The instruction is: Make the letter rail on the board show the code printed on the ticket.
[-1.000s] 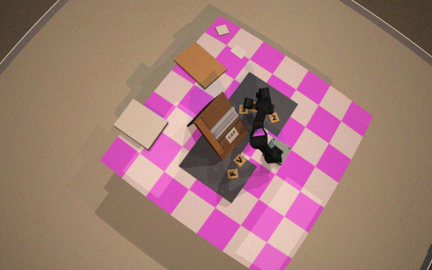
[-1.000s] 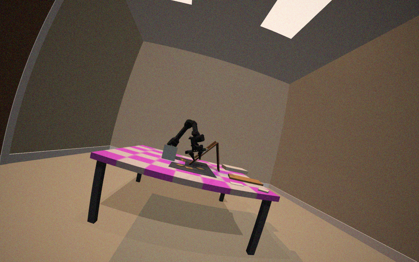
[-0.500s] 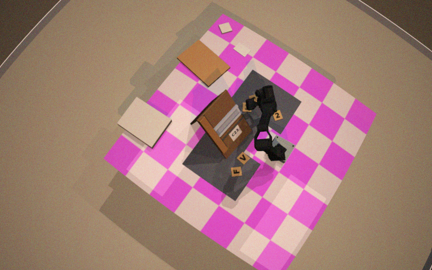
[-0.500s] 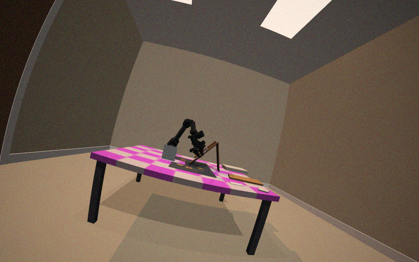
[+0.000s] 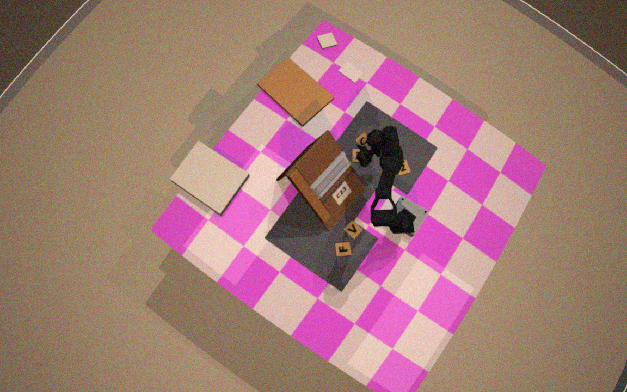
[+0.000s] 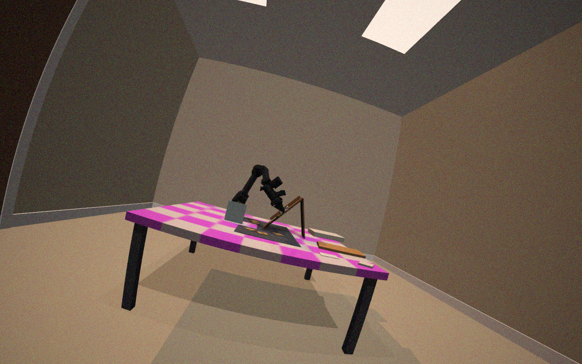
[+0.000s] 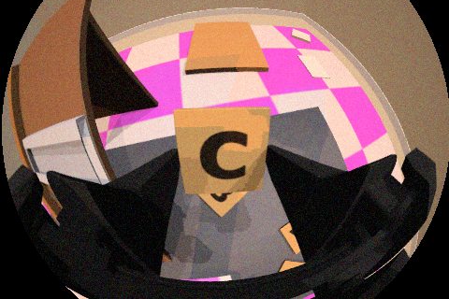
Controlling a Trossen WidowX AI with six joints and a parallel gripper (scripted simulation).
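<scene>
Right now the white ticket is 4 cm behind my gripper tip, 20 cm to the left of it and 8 cm below it. From my gripper tip the other things lie so: c tile (right at my gripper tip); 2 tile (19 cm behind, 6 cm to the right, 15 cm below); 3 tile (15 cm below).
</scene>
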